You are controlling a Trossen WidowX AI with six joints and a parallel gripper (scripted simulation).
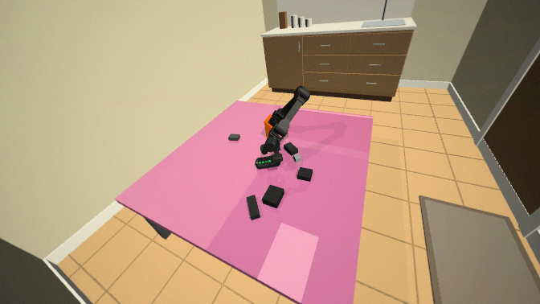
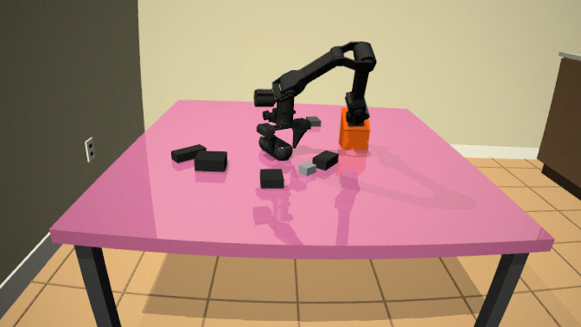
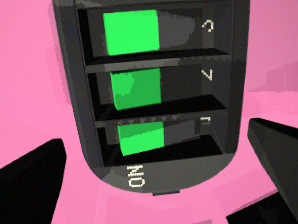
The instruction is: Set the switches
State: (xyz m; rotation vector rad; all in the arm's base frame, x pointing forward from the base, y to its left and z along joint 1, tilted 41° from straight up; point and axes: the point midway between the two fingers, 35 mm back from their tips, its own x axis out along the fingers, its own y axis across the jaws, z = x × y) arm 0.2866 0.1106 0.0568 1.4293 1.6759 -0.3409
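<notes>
Right now the small grey cube is 70 mm behind my gripper tip, 110 mm to the left of it and 20 mm below it. From my gripper tip the other things lie so: long dark bar (330 mm ahead, 20 mm to the right, 20 mm below).
</notes>
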